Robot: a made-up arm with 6 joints.
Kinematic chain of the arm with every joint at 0, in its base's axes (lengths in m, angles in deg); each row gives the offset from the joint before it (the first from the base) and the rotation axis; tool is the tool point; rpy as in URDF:
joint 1: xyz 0 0 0.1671 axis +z
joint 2: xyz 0 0 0 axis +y
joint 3: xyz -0.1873 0 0.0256 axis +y
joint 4: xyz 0.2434 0 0.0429 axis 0.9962 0 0.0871
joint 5: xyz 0 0 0 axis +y
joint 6: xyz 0.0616 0 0.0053 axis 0.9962 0 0.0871
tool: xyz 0 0 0 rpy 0 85 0
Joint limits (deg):
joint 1: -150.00..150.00
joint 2: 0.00..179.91
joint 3: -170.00..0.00
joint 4: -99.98..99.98
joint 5: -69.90..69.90
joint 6: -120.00..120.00
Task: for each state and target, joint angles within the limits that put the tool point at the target. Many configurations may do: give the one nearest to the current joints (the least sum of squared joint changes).
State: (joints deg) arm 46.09 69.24 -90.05 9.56 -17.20 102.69
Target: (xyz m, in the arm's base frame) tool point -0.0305 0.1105 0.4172
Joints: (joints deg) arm 105.63 25.68 -44.36 8.23 -2.60 102.69
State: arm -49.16 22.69 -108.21 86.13 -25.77 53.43
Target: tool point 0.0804 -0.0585 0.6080
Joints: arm -29.22 63.04 -112.35 85.53 -11.12 53.43
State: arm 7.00 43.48 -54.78 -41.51 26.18 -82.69
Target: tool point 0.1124 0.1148 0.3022
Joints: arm 50.93 33.62 -30.66 -33.86 25.58 -82.69
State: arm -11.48 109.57 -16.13 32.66 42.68 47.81
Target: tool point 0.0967 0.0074 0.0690
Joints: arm -11.16 96.21 -14.67 32.58 51.18 47.81
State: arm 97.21 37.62 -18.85 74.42 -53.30 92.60
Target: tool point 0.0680 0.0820 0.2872
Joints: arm 82.06 13.63 -12.34 77.71 -68.10 92.60
